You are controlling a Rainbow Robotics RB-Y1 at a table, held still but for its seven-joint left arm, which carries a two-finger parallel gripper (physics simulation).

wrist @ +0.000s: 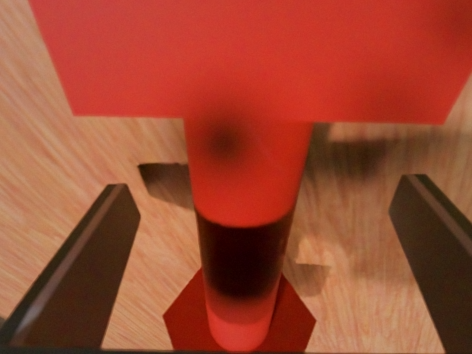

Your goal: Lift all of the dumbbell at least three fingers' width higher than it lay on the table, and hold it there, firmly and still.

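Note:
The red dumbbell [247,175] fills the middle of the wrist view. Its handle runs from top to bottom between the fingers, with a dark shadow band across it. One head is large and close at the top, cut off by the view's edge. The other hexagonal head shows at the bottom, partly behind the handle and cut off. My gripper [265,202] is open, with one finger left of the handle and one right of it. There is a gap on each side, and neither finger touches the handle.
The wooden table top [120,150] shows around the dumbbell. Dark shadows fall on it to the left and right of the handle. A small dark patch shows at the left edge of the view, low down.

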